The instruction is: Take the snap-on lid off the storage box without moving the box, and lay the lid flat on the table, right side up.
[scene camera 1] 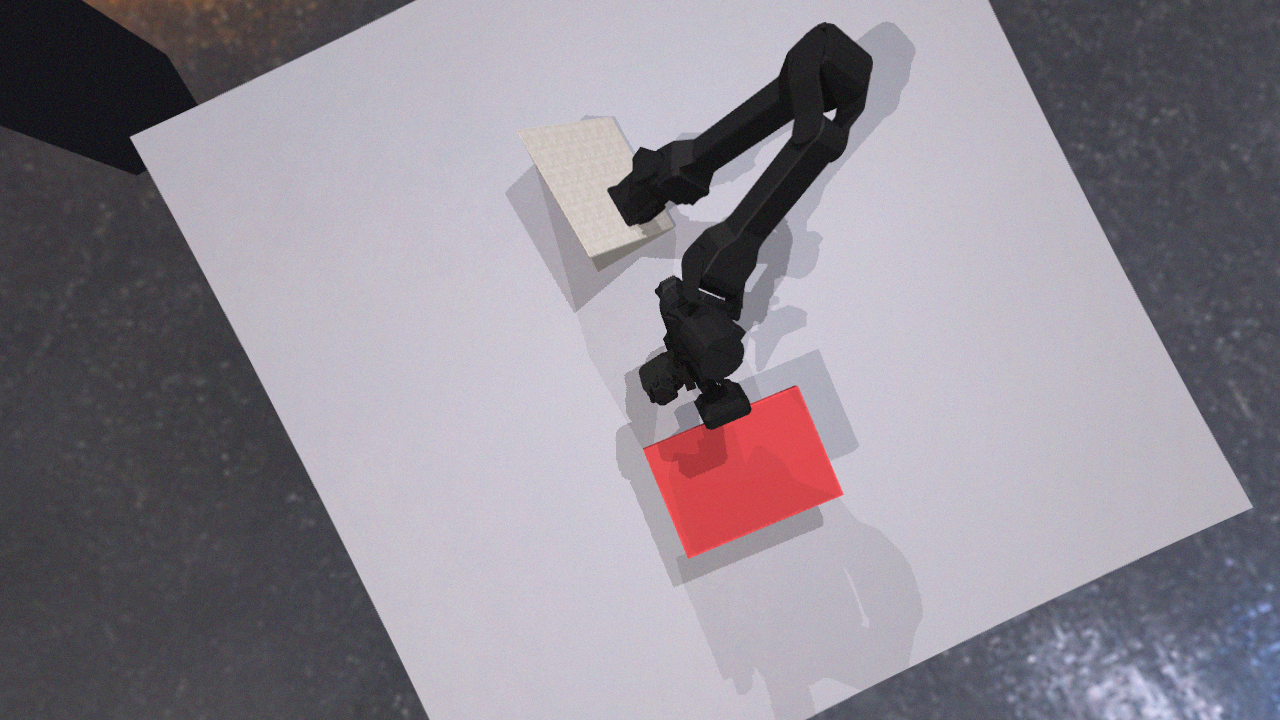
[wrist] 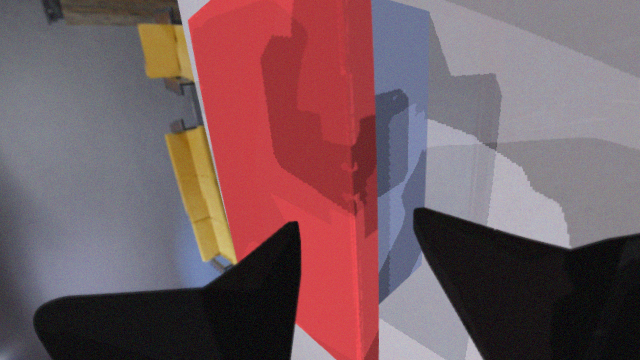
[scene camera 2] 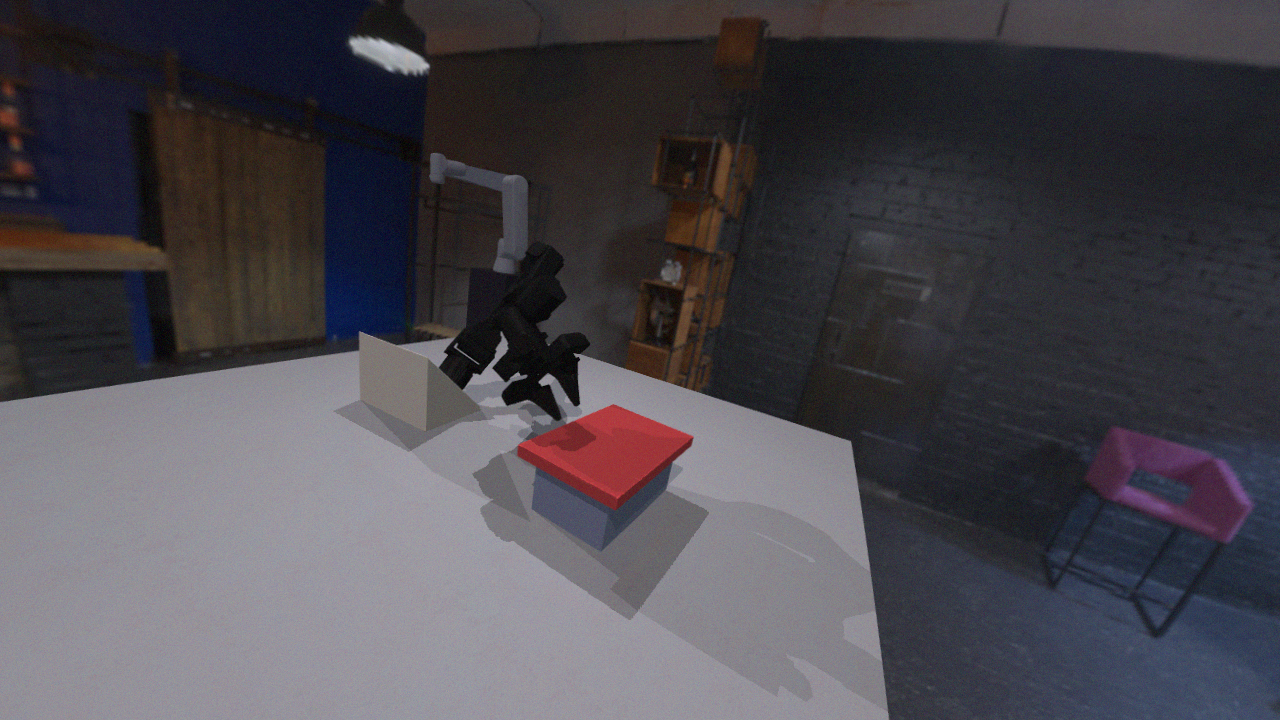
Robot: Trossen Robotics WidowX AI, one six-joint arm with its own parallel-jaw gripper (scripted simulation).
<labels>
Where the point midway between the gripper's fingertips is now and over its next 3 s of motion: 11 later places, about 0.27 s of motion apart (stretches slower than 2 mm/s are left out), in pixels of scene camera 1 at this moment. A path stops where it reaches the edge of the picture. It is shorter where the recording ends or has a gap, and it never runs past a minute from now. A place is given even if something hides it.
My gripper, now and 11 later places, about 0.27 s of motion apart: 717, 411; 719, 417; 722, 421; 723, 423; 723, 423; 723, 423; 723, 423; 723, 423; 723, 423; 723, 423; 723, 423; 723, 423
</labels>
